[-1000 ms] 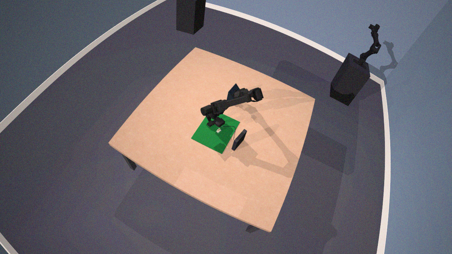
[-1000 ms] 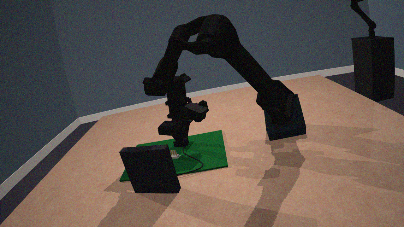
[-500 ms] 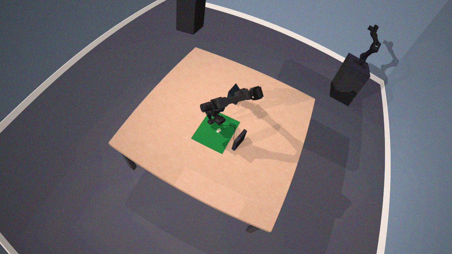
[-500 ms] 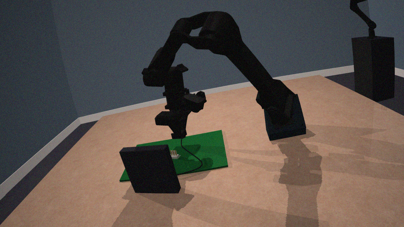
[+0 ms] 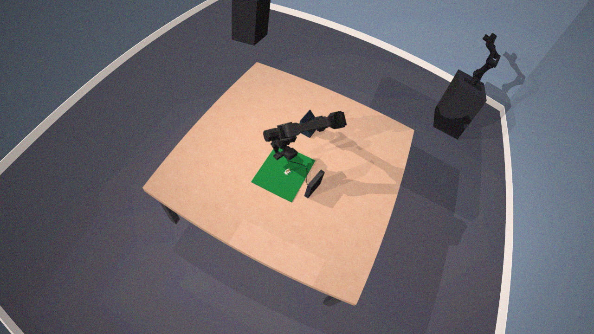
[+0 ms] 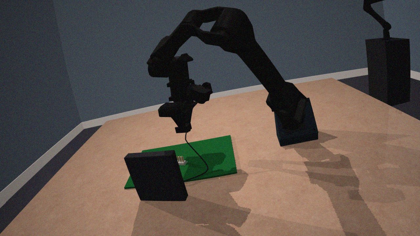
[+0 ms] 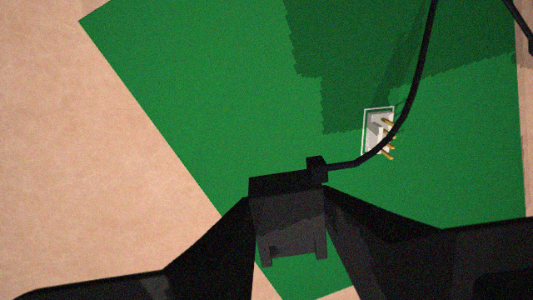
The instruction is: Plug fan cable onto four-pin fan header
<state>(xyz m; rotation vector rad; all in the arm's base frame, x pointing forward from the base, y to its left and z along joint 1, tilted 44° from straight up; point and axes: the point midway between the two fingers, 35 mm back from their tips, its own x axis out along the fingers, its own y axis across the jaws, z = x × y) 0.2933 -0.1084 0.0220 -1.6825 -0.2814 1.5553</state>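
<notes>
My gripper tip is 30 mm short of the green board, 50 mm to the right of it and 90 mm above it. From my gripper tip the other things lie so: dark fan 60 mm ahead, 230 mm to the left, 20 mm below; black plug 10 mm ahead.
</notes>
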